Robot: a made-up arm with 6 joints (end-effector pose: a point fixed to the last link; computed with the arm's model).
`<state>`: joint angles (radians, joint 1 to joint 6).
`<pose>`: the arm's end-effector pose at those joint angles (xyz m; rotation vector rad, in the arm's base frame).
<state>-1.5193 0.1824 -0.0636 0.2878 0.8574 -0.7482</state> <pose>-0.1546 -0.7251 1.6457 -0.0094 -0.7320 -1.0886</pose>
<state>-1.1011 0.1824 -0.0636 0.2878 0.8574 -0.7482</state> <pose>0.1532 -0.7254 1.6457 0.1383 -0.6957 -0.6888</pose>
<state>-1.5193 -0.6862 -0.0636 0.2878 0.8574 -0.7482</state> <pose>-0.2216 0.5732 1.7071 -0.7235 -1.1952 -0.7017</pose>
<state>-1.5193 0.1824 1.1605 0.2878 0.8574 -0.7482</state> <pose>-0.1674 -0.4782 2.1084 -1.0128 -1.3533 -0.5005</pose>
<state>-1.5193 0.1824 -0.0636 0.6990 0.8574 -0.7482</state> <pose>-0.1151 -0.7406 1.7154 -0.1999 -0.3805 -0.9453</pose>
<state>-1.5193 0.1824 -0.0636 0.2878 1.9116 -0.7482</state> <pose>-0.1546 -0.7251 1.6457 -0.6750 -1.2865 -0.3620</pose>
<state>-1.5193 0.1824 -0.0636 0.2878 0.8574 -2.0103</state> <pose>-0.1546 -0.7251 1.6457 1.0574 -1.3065 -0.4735</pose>
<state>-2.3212 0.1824 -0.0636 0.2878 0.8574 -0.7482</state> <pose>-0.6287 -0.3931 1.6457 -0.3264 -0.7433 -1.8490</pose>
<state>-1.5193 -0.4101 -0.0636 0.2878 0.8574 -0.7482</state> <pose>-0.2003 0.1612 1.8120 -0.4971 -1.0592 -0.8406</pose>
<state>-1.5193 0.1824 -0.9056 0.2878 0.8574 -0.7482</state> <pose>-0.1646 -0.5328 1.3261 0.6794 -0.1923 -1.3216</pose>
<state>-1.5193 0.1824 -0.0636 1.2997 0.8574 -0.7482</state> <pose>-0.0149 -0.7511 1.7775 -0.4541 0.1268 -0.6982</pose>
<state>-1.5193 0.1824 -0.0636 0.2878 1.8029 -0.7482</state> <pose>-0.1546 -0.7251 1.6457 -0.6083 -1.2378 -0.4452</pose>
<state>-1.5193 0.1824 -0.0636 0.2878 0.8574 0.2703</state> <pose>-0.1546 -0.7251 1.6457 -0.8726 -0.1128 -1.3593</pose>
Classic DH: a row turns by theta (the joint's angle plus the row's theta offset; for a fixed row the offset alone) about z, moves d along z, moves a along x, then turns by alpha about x. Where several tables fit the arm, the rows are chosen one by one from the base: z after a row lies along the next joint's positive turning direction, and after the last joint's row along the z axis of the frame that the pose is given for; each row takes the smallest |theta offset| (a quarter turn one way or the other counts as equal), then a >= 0, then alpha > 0; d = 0 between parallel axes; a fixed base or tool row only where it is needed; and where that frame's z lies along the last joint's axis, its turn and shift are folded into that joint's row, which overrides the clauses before.
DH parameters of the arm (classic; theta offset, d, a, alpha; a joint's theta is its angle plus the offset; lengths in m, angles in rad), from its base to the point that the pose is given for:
joint 1: 0 0.275 0 -1.5708
joint 2: -1.5708 0 1.45 3.1416
joint 3: 0 0 0 -1.5708
joint 4: 0 -0.453 0 1.5708
joint 5: 0 0.2 0 -1.5708
joint 6: 1.5708 0 0 1.5708
tool (fixed): -1.5708 0 0 0

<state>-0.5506 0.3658 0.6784 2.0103 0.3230 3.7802</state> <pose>0.8064 -0.3952 1.9406 0.3981 -0.2141 -0.2162</pose>
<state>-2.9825 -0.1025 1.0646 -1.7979 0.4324 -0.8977</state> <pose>-0.1990 -0.0775 2.0574 -0.5240 -2.1397 -0.0941</pose>
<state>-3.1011 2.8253 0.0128 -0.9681 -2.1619 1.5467</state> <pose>0.0263 0.1145 -1.0936 1.3654 -2.1497 0.5399</pose>
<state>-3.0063 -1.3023 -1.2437 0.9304 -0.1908 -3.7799</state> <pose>0.9304 0.2472 0.8463 0.0144 3.0513 0.4477</pose>
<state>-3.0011 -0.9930 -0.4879 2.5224 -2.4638 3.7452</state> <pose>0.8886 -0.0388 1.3877 1.9696 0.4707 0.3976</pose>
